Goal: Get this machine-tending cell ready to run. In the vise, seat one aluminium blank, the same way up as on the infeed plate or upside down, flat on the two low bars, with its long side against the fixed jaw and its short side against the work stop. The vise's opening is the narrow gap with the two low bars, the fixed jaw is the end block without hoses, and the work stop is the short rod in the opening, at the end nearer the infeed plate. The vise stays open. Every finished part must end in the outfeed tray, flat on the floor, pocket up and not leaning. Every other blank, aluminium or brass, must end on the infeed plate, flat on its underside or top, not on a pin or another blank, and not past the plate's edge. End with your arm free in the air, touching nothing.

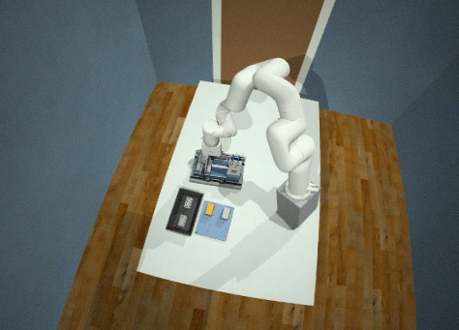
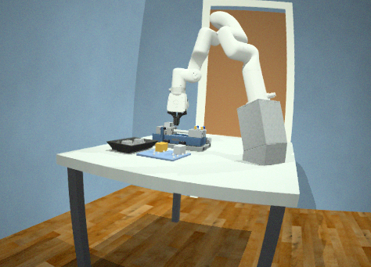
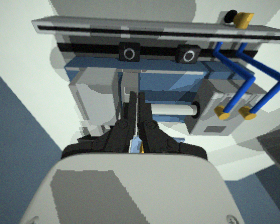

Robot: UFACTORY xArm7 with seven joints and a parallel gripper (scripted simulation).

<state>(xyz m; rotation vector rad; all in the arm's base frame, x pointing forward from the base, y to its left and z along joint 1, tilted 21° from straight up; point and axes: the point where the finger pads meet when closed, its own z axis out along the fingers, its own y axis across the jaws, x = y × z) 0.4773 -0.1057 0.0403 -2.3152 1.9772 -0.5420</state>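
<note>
Right now my hand is 6 cm short of the fixed jaw, 5 cm above it and 4 cm to the right of it. Round my hand: vise (8 cm below, 4 cm behind, 3 cm to the left); hosed end block (13 cm behind, 5 cm below, 2 cm to the left); grey rail (9 cm below, 6 cm to the right, 3 cm behind).
</note>
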